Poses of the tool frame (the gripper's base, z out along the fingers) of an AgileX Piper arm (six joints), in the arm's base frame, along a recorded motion.
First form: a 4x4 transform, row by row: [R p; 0 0 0 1], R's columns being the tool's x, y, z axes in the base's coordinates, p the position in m. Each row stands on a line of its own.
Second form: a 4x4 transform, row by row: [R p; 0 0 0 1], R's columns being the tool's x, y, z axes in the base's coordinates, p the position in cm. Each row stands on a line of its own. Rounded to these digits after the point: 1 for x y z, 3 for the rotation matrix.
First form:
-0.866, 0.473, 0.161, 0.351
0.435, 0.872, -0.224, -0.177
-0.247, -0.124, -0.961, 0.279
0, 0, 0, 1
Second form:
-0.866, 0.473, 0.161, 35.1
0.435, 0.872, -0.224, -17.7
-0.247, -0.124, -0.961, 27.9
0, 0, 0, 1

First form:
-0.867, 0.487, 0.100, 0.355
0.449, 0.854, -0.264, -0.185
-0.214, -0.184, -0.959, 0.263
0, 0, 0, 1
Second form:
-0.867, 0.487, 0.100, 35.5
0.449, 0.854, -0.264, -18.5
-0.214, -0.184, -0.959, 26.3
0, 0, 0, 1

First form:
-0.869, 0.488, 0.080, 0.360
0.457, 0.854, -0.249, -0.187
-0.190, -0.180, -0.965, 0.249
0, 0, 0, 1
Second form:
-0.869, 0.488, 0.080, 36.0
0.457, 0.854, -0.249, -18.7
-0.190, -0.180, -0.965, 24.9
0, 0, 0, 1

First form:
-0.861, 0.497, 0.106, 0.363
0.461, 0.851, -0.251, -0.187
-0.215, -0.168, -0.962, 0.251
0, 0, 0, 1
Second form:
-0.861, 0.497, 0.106, 36.3
0.461, 0.851, -0.251, -18.7
-0.215, -0.168, -0.962, 25.1
0, 0, 0, 1

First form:
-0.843, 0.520, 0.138, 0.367
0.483, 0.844, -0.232, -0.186
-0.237, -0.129, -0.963, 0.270
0, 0, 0, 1
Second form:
-0.843, 0.520, 0.138, 36.7
0.483, 0.844, -0.232, -18.6
-0.237, -0.129, -0.963, 27.0
0, 0, 0, 1

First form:
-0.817, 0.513, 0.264, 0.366
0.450, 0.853, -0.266, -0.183
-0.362, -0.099, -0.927, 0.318
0, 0, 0, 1
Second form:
-0.817, 0.513, 0.264, 36.6
0.450, 0.853, -0.266, -18.3
-0.362, -0.099, -0.927, 31.8
0, 0, 0, 1

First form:
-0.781, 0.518, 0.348, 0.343
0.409, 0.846, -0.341, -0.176
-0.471, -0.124, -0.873, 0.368
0, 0, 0, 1
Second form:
-0.781, 0.518, 0.348, 34.3
0.409, 0.846, -0.341, -17.6
-0.471, -0.124, -0.873, 36.8
0, 0, 0, 1

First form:
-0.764, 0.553, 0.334, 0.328
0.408, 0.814, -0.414, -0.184
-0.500, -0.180, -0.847, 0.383
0, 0, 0, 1
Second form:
-0.764, 0.553, 0.334, 32.8
0.408, 0.814, -0.414, -18.4
-0.500, -0.180, -0.847, 38.3
0, 0, 0, 1

